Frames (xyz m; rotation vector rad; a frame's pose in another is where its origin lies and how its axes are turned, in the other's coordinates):
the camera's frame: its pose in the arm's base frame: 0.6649 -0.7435 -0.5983 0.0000 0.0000 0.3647
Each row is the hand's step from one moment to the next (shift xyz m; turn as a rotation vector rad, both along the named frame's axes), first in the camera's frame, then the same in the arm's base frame.
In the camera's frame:
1: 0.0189 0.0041 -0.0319 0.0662 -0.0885 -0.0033
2: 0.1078 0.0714 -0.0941 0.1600 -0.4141 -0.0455
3: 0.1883 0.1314 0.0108 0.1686 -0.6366 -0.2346
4: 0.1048 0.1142 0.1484 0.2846 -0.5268 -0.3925
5: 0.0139 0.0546 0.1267 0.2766 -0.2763 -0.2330
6: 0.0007 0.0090 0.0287 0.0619 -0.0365 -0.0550
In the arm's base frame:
1: 0.0162 0.0106 -0.0319 0.0934 -0.0591 -0.0033
2: 0.0752 0.1052 -0.0941 0.2972 -0.3298 -0.0455
3: 0.1290 0.1899 0.0108 0.3846 -0.5346 -0.2346
4: 0.0572 0.1441 0.1484 0.4538 -0.3906 -0.3925
5: -0.0065 0.0560 0.1267 0.3570 -0.1595 -0.2330
6: -0.0026 0.0087 0.0287 0.0708 -0.0120 -0.0550

